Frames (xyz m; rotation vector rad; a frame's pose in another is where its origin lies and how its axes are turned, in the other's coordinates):
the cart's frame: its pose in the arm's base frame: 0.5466 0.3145 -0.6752 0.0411 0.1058 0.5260
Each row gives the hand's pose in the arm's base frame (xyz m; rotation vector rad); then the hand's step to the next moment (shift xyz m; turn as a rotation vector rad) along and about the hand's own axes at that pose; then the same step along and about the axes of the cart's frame.
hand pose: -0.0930 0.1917 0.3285 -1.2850 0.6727 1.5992
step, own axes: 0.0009 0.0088 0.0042 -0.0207 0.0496 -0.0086
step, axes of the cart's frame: -0.0081 0.0051 -0.0019 -0.0535 -0.0083 0.0060
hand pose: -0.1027 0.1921 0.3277 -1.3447 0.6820 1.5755
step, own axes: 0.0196 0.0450 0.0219 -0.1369 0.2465 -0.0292
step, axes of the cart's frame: -0.0379 0.0283 -0.0255 -0.2739 -0.0340 0.0647
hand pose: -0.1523 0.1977 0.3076 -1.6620 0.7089 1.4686
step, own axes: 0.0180 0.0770 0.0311 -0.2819 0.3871 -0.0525
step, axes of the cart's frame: -0.0699 0.0250 -0.0414 -0.4488 -0.0553 0.1662
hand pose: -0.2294 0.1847 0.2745 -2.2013 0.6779 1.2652
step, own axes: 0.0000 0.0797 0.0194 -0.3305 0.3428 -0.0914
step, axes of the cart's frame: -0.0760 -0.0106 -0.0291 -0.4198 -0.0524 0.2369
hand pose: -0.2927 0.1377 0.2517 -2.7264 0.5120 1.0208
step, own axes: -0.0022 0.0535 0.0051 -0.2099 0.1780 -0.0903
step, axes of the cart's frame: -0.0448 -0.0288 -0.0073 -0.2256 -0.0251 0.1799
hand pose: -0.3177 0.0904 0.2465 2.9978 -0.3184 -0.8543
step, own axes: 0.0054 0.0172 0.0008 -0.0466 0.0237 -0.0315
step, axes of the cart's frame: -0.0081 -0.0160 -0.0021 -0.0356 0.0034 0.0495
